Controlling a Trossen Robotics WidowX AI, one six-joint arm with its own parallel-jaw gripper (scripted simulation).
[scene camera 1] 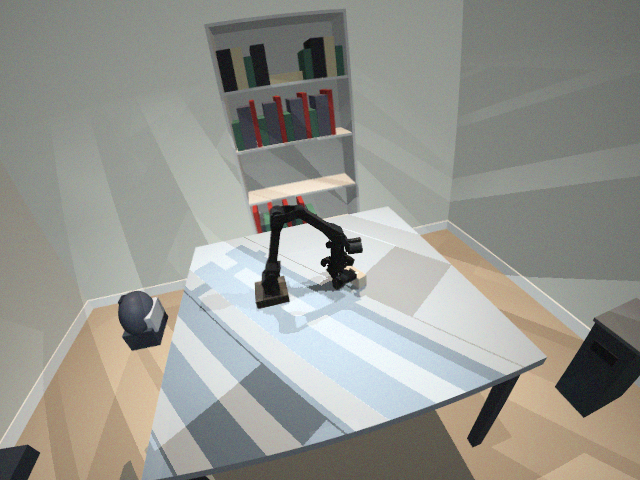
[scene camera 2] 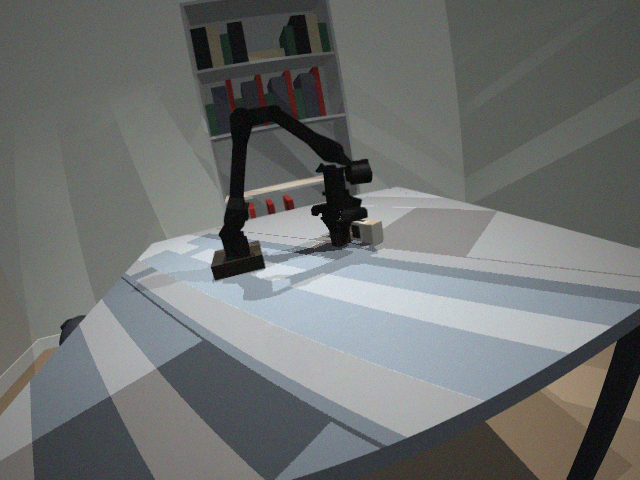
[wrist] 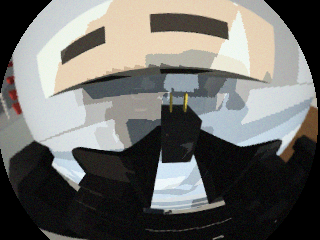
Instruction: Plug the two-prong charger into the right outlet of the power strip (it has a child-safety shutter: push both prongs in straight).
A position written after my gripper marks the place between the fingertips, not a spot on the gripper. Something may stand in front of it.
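My gripper (scene camera 2: 340, 240), (wrist: 174, 128) holds a black two-prong charger (wrist: 180, 126).
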